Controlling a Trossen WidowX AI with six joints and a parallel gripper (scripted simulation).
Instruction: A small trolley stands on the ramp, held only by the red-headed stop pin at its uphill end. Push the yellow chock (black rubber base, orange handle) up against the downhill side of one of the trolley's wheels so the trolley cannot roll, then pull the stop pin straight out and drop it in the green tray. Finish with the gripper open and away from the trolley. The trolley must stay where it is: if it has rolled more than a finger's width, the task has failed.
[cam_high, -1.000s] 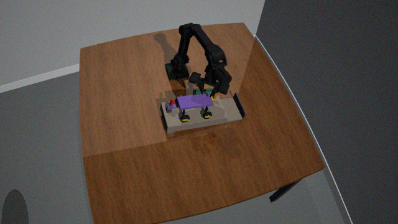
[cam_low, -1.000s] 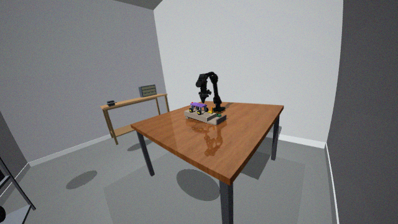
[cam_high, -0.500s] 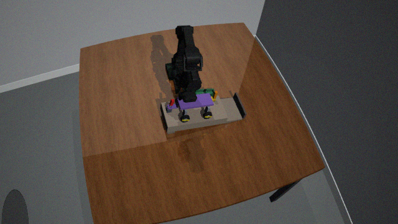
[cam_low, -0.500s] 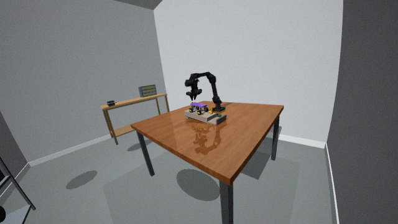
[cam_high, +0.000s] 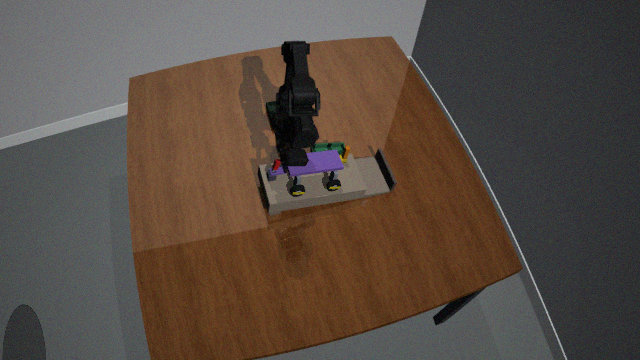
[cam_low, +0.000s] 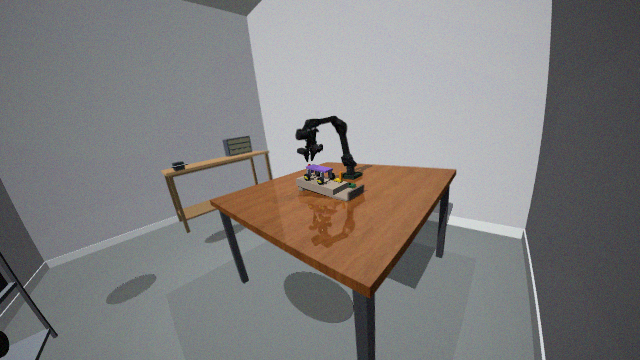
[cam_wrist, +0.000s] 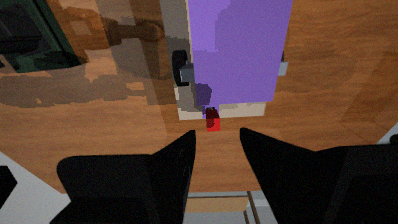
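The red-headed stop pin lies 6 cm below my gripper tip and 2 cm to the right of it. From my gripper tip the other things lie so: purple-topped trolley 9 cm to the left, 8 cm below, 3 cm ahead; then yellow chock 21 cm to the left, 11 cm below, 1 cm behind; then grey ramp 14 cm below, 10 cm to the left, 3 cm ahead.
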